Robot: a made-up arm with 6 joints.
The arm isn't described. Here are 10 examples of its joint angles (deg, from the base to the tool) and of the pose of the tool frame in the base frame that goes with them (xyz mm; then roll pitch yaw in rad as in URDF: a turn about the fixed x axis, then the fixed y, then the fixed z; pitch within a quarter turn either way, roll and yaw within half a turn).
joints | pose
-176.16 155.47 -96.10 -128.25 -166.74 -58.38 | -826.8 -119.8 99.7 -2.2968 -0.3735 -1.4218
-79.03 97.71 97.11 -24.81 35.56 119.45 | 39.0 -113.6 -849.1 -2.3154 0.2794 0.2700
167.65 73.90 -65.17 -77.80 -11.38 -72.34 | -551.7 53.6 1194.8 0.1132 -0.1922 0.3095
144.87 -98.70 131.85 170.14 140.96 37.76 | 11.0 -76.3 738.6 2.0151 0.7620 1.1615
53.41 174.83 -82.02 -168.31 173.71 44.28 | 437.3 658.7 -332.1 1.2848 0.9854 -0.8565
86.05 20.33 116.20 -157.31 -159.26 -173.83 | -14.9 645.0 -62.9 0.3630 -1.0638 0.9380
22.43 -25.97 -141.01 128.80 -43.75 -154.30 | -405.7 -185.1 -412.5 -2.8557 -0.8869 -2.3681
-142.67 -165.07 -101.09 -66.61 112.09 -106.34 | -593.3 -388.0 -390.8 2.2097 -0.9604 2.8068
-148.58 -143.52 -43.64 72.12 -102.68 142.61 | 66.3 110.8 -1053.6 1.0895 -0.9871 -1.8994
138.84 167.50 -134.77 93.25 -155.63 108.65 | -379.1 334.3 339.8 -2.5939 -0.4218 -0.9813
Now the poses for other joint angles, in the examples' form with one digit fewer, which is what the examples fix.
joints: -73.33 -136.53 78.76 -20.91 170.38 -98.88
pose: -228 891 223 -1.981 0.165 -2.987
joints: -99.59 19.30 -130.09 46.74 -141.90 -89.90
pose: 88 561 196 -1.730 -0.747 2.613
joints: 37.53 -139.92 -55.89 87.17 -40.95 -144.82
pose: 9 -30 -1120 -2.452 -0.376 -1.720
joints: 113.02 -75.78 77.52 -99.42 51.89 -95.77
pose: 195 -349 1151 -0.896 -0.109 -1.396
